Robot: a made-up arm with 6 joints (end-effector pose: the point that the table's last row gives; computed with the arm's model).
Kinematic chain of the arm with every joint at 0, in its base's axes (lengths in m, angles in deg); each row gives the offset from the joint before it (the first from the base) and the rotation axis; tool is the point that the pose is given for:
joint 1: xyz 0 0 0.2 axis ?
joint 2: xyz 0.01 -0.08 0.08 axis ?
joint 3: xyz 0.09 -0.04 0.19 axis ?
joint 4: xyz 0.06 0.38 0 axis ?
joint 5: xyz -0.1 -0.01 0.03 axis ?
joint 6: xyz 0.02 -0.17 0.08 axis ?
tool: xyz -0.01 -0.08 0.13
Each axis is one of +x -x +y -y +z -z.
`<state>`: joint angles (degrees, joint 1 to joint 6).
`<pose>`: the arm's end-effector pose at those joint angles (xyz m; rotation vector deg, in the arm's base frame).
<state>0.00 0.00 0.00 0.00 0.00 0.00</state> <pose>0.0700 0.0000 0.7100 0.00 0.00 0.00</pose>
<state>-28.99 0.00 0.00 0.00 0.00 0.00</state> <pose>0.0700 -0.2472 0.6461 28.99 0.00 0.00</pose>
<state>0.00 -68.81 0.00 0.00 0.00 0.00</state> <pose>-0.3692 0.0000 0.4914 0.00 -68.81 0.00</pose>
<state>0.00 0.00 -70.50 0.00 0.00 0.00</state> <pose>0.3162 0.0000 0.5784 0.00 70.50 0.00</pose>
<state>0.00 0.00 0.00 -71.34 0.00 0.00</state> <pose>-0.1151 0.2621 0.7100 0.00 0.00 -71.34</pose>
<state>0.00 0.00 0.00 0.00 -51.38 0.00</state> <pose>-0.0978 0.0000 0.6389 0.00 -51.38 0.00</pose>
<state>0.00 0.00 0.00 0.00 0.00 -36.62</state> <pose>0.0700 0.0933 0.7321 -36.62 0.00 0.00</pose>
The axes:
joint 1: -x
joint 2: +y
joint 3: -y
joint 4: +z
joint 5: +y
joint 6: +x

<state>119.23 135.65 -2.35 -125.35 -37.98 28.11</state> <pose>0.2487 -0.4478 -0.2304 119.12 -9.87 49.56</pose>
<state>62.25 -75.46 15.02 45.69 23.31 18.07</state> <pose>-0.3437 0.4350 0.3853 -78.73 -33.74 65.49</pose>
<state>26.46 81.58 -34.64 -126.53 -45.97 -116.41</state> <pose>0.2442 0.2982 -0.1113 79.77 -35.58 -10.79</pose>
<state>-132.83 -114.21 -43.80 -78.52 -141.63 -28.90</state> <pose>-0.1208 -0.2252 0.6319 -64.77 63.86 -133.76</pose>
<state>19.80 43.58 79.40 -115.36 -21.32 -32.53</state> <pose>0.0391 0.5816 0.3559 -15.64 -22.64 -121.04</pose>
